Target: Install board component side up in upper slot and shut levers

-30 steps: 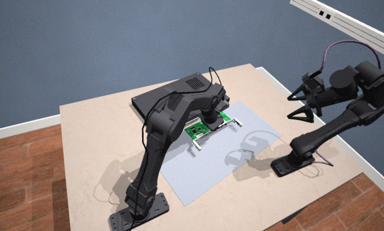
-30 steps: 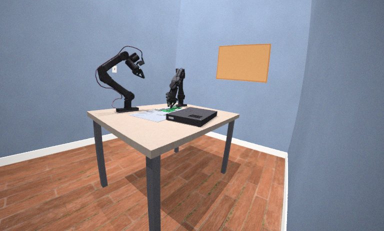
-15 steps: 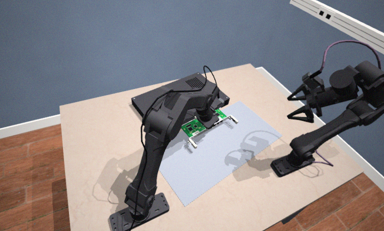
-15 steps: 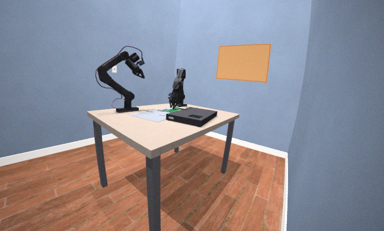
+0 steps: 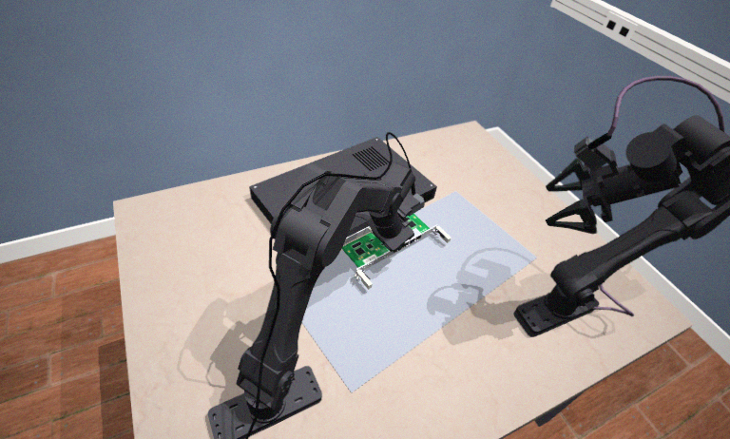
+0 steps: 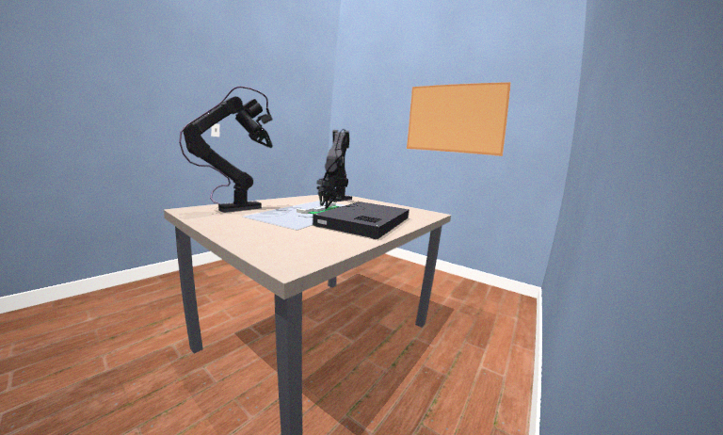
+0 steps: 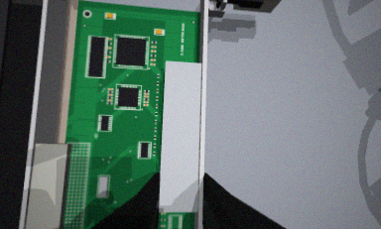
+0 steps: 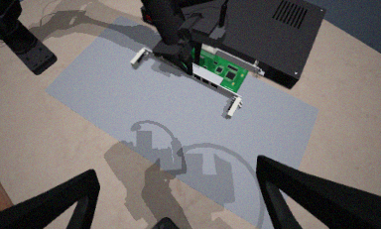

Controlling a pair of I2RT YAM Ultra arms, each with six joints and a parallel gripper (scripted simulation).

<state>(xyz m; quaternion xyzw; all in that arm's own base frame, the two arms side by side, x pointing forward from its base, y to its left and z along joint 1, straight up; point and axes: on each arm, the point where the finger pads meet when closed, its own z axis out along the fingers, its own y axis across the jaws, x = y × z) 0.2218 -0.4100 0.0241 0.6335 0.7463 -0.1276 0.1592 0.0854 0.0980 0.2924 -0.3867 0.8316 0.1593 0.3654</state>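
Right now the mat is 70 mm behind my left hand, 20 mm to the right of it and 40 mm below it. Also, from my left hand: black enclosure: 190 mm ahead, 50 mm to the left.
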